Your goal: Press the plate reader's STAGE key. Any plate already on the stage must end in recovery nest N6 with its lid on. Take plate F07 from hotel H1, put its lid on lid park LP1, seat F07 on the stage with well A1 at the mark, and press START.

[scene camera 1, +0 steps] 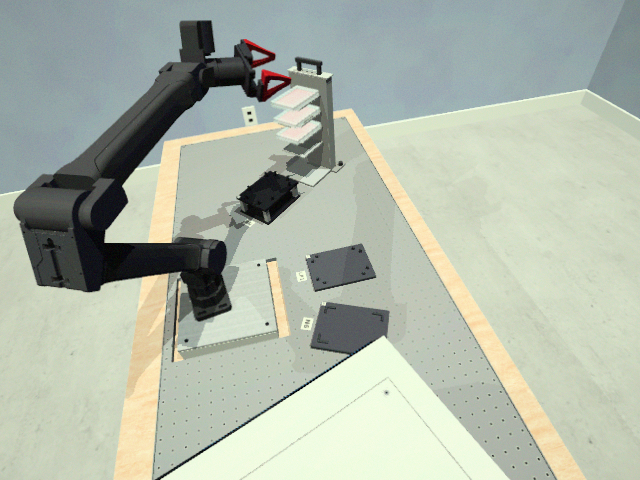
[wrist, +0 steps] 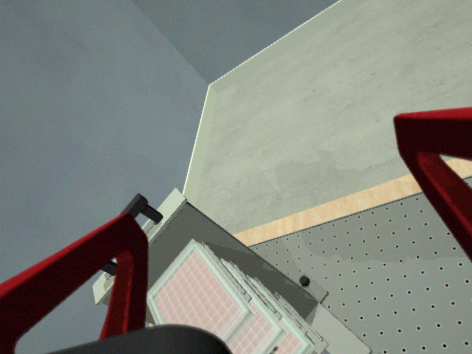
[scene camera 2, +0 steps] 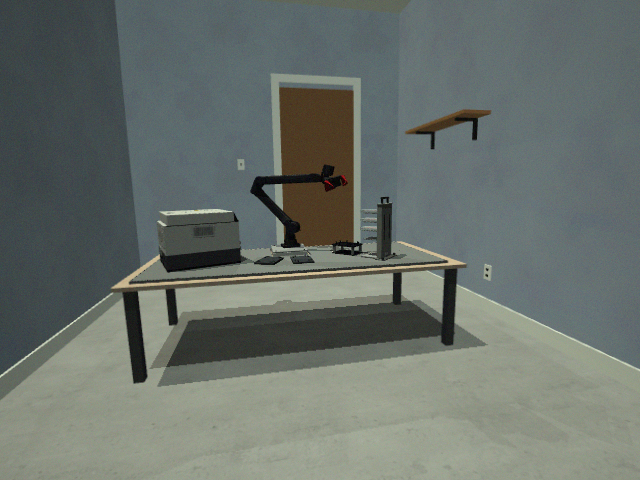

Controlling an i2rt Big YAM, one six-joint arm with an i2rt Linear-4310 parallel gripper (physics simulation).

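Frame: origin at the arm's base, x ahead, y left, z up, level; metres.
Where they show: gripper, between the fingertips: (scene camera 1: 282, 68) (wrist: 258, 183) (scene camera 2: 340, 185); arm's base, origin of its link: (scene camera 1: 210, 297) (scene camera 2: 290, 246).
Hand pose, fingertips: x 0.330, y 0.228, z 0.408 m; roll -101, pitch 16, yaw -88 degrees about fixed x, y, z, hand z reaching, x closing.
Note:
Things, the pixels of their top centre, and the offset from my fingertips. "spot": a spot on its surface instead.
- top plate, centre of its top: (wrist: 188, 301) (scene camera 1: 294, 95) 0.179 m left, 0.076 m ahead, 0.151 m down
- dark lid park LP1, centre of its top: (scene camera 1: 339, 262) (scene camera 2: 301, 257) 0.261 m right, 0.008 m ahead, 0.418 m down
- recovery nest N6, centre of its top: (scene camera 1: 351, 326) (scene camera 2: 269, 258) 0.444 m right, 0.048 m back, 0.420 m down
- plate reader, centre of its top: (scene camera 2: 196, 211) 0.825 m right, 0.239 m back, 0.139 m down
- black handle, a spot on its surface: (scene camera 1: 308, 62) (scene camera 2: 383, 197) spot: 0.214 m left, 0.141 m ahead, 0.079 m down
My gripper (scene camera 1: 282, 67) (scene camera 2: 337, 182) (wrist: 258, 183) is open and empty, high beside the upper end of the hotel H1 (scene camera 1: 326, 118) (scene camera 2: 384, 232) (wrist: 200, 225). Several plates stick out from the hotel in a stack; the top plate (scene camera 1: 295, 96) (wrist: 200, 295) looks pinkish with a pale rim. Which one is F07 cannot be read. The dark lid park LP1 (scene camera 1: 341, 267) (scene camera 2: 302, 259) and the recovery nest N6 (scene camera 1: 351, 328) (scene camera 2: 268, 260) carry no plate or lid. The plate reader (scene camera 1: 387, 439) (scene camera 2: 199, 237) is a pale box; its stage and keys cannot be made out.
A low black stand with pegs (scene camera 1: 268, 191) (scene camera 2: 346, 244) is between the arm base and the hotel. The hotel has a black handle (scene camera 1: 308, 62) (scene camera 2: 384, 198) on top. The arm's metal base plate (scene camera 1: 242, 315) is left of LP1 and N6 in scene camera 1.

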